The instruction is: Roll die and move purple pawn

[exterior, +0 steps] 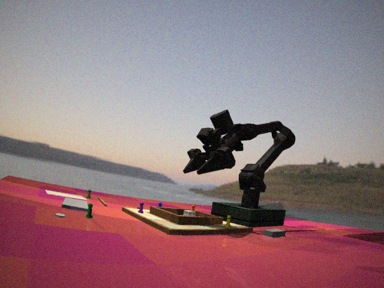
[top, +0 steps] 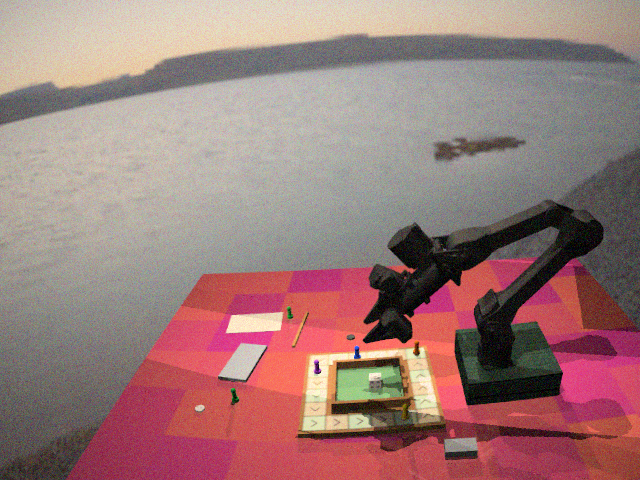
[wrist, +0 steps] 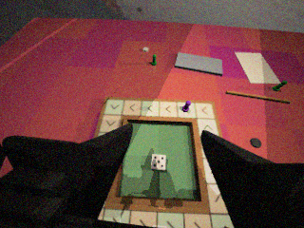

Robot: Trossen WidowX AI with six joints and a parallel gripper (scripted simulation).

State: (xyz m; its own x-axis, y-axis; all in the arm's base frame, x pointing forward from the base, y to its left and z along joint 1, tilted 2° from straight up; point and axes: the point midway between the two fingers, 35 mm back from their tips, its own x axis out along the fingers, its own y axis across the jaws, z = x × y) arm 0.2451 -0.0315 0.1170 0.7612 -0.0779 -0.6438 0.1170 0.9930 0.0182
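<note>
Now: the purple pawn 10 cm ahead of my gripper tip, 7 cm to the right of it and 12 cm below it. From my gripper tip the other things lie so: blue pawn 1 cm ahead, 11 cm to the right, 12 cm below; white die 2 cm behind, 13 cm below; green tray 14 cm below.
</note>
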